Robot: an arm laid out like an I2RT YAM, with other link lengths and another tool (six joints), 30 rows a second.
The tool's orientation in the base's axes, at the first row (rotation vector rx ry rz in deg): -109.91 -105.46 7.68
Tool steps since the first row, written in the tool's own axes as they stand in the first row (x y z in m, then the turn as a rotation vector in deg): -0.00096 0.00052 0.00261 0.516 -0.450 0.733; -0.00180 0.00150 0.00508 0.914 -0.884 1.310; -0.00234 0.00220 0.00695 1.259 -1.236 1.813; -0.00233 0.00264 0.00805 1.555 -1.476 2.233; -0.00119 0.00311 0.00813 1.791 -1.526 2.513
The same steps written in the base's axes. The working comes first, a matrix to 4 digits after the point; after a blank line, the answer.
The tool's axes in the first row as the columns of a matrix, in the base's axes (used below as rounded here):
0.0929 0.9171 -0.3876
0.9636 0.0152 0.2669
0.2506 -0.3983 -0.8824

-0.00062 -0.00022 -0.00275 -0.649 0.686 -0.338; -0.00076 -0.00036 -0.00553 -1.234 1.217 -0.575; -0.00089 -0.00037 -0.00760 -1.719 1.678 -0.792; -0.00092 -0.00006 -0.00874 -2.075 2.072 -0.993; -0.00041 0.00107 -0.00871 -2.207 2.373 -1.161
